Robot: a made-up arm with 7 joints. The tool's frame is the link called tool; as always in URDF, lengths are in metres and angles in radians. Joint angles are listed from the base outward. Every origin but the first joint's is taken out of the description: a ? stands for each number. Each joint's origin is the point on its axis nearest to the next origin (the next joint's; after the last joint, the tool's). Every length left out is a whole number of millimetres.
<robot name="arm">
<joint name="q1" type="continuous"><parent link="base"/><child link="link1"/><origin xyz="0.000 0.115 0.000" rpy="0.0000 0.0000 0.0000"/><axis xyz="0 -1 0"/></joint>
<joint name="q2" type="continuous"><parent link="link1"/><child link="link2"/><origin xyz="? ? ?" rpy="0.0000 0.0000 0.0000"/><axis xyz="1 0 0"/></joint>
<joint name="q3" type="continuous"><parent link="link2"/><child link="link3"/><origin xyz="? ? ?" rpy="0.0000 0.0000 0.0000"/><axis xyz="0 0 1"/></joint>
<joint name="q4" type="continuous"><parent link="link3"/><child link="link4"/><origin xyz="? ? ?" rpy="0.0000 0.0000 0.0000"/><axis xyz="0 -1 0"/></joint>
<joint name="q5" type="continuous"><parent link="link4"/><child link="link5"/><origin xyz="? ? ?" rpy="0.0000 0.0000 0.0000"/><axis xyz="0 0 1"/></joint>
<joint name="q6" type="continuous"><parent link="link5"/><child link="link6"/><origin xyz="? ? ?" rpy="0.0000 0.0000 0.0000"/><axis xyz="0 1 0"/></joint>
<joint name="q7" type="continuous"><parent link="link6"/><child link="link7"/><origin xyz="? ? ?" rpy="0.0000 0.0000 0.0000"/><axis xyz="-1 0 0"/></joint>
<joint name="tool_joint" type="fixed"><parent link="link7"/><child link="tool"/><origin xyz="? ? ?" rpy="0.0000 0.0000 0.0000"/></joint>
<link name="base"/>
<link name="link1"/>
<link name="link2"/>
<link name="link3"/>
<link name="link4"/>
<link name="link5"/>
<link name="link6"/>
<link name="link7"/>
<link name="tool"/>
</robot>
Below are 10 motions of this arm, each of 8 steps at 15 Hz.
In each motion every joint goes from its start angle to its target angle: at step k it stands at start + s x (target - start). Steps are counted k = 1, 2, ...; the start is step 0. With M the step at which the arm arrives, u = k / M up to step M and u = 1 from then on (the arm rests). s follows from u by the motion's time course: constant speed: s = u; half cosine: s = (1 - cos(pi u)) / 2; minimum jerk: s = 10 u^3 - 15 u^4 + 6 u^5.
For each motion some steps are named. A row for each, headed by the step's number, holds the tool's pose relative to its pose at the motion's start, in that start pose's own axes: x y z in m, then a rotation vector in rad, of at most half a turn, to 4 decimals.
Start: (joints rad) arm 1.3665 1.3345 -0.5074 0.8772 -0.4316 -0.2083 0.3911
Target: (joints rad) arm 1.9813 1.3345 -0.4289 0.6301 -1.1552 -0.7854 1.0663
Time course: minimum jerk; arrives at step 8
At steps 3, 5, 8:
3: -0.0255 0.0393 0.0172 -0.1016 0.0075 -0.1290
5: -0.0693 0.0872 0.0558 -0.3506 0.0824 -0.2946
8: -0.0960 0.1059 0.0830 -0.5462 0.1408 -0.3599

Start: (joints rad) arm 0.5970 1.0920 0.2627 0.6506 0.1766 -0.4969 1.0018
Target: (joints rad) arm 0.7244 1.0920 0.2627 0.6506 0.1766 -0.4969 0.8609
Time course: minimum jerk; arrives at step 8
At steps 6, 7, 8:
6: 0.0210 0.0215 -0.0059 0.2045 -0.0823 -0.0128
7: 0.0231 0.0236 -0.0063 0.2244 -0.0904 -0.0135
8: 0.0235 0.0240 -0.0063 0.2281 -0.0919 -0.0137

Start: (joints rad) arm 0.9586 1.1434 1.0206 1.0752 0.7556 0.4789 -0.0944
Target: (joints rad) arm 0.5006 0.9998 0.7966 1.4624 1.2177 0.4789 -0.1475
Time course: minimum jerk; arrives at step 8
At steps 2, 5, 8:
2: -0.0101 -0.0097 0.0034 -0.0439 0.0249 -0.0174
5: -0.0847 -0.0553 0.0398 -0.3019 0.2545 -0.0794
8: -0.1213 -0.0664 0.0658 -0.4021 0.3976 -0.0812

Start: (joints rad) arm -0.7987 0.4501 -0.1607 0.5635 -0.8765 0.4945 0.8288
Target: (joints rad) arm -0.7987 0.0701 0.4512 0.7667 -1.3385 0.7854 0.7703
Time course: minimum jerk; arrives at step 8
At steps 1, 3, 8:
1: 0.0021 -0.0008 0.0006 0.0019 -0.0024 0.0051
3: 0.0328 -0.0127 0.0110 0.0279 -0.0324 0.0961
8: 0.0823 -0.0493 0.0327 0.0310 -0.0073 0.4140

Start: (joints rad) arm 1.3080 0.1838 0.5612 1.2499 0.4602 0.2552 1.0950
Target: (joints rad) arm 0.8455 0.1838 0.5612 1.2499 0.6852 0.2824 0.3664
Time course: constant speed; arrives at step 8
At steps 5, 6, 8:
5: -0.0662 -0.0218 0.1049 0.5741 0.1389 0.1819
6: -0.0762 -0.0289 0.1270 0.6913 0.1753 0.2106
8: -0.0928 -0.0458 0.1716 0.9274 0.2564 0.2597

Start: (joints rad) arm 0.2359 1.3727 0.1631 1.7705 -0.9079 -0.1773 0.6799
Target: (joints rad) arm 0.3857 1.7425 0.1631 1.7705 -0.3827 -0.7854 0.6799
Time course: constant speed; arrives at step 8
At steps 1, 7, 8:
1: -0.0119 0.0105 0.0070 0.0176 -0.0680 -0.0365
7: -0.0716 0.0755 0.0605 0.1321 -0.4616 -0.2789
8: -0.0795 0.0865 0.0711 0.1523 -0.5245 -0.3226

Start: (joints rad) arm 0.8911 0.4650 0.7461 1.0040 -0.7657 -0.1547 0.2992
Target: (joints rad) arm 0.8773 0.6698 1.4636 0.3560 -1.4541 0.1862 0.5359
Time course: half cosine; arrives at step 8
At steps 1, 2, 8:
1: -0.0100 0.0031 0.0014 -0.0068 0.0481 -0.0026
2: -0.0374 0.0108 0.0065 -0.0295 0.1825 -0.0034
8: -0.1852 0.0100 0.0680 -0.3724 0.9952 0.2431

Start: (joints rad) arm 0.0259 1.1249 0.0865 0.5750 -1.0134 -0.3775 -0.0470
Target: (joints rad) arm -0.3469 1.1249 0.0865 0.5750 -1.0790 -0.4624 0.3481
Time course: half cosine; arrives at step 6
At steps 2, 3, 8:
2: -0.0001 -0.0239 0.0093 -0.1847 -0.0367 -0.0610
3: -0.0015 -0.0469 0.0204 -0.3702 -0.0685 -0.1242
8: -0.0080 -0.0897 0.0478 -0.7428 -0.1172 -0.2575

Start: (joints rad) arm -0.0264 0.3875 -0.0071 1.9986 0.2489 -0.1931 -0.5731
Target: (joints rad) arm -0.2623 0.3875 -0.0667 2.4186 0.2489 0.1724 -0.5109
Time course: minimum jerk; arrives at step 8
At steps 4, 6, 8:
4: 0.0450 -0.0099 0.0353 -0.1123 0.1109 -0.0122
6: 0.0844 -0.0142 0.0616 -0.1992 0.1973 -0.0183
8: 0.0951 -0.0148 0.0681 -0.2215 0.2197 -0.0194

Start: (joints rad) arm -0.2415 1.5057 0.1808 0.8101 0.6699 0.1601 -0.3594
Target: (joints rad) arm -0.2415 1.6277 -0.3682 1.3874 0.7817 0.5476 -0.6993
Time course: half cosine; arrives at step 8
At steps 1, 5, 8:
1: 0.0039 -0.0052 0.0025 -0.0082 -0.0019 -0.0176
5: 0.0333 -0.0931 0.0728 -0.1559 -0.0213 -0.3543
8: 0.0250 -0.1242 0.1199 -0.2288 -0.0274 -0.5350

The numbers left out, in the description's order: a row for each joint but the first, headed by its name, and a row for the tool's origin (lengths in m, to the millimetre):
q2: 0.000 0.000 0.000
q3: 0.000 0.000 -0.315
q4: 0.000 0.000 0.000
q5: 0.000 0.000 -0.286
q6: 0.000 0.000 0.000
q7: 0.000 0.000 0.000
tool: 0.000 0.000 0.000

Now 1 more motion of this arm.
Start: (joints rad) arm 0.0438 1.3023 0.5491 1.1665 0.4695 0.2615 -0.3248
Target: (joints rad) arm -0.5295 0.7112 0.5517 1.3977 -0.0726 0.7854 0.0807
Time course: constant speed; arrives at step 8
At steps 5, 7, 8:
5: -0.1614 -0.0768 0.1279 -0.4339 0.5363 -0.4505
7: -0.2124 -0.0777 0.1970 -0.5608 0.7704 -0.6084
8: -0.2332 -0.0723 0.2335 -0.6117 0.8915 -0.6824

